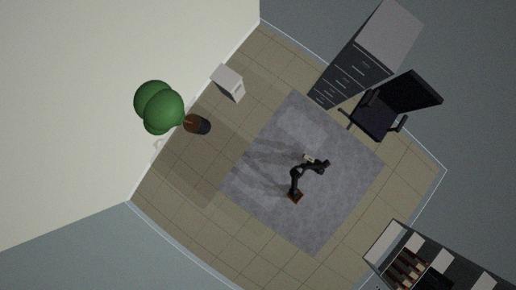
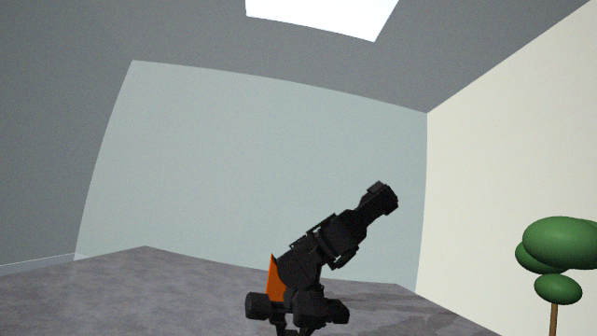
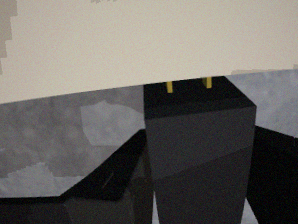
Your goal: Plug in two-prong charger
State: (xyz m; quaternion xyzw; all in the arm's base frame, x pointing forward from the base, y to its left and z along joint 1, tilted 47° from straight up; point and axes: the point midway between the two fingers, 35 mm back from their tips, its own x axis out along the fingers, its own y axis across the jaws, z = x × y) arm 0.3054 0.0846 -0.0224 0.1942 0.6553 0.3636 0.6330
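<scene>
Right now the dark two-prong charger is 2 cm ahead of my gripper tip and 1 cm above it.
</scene>
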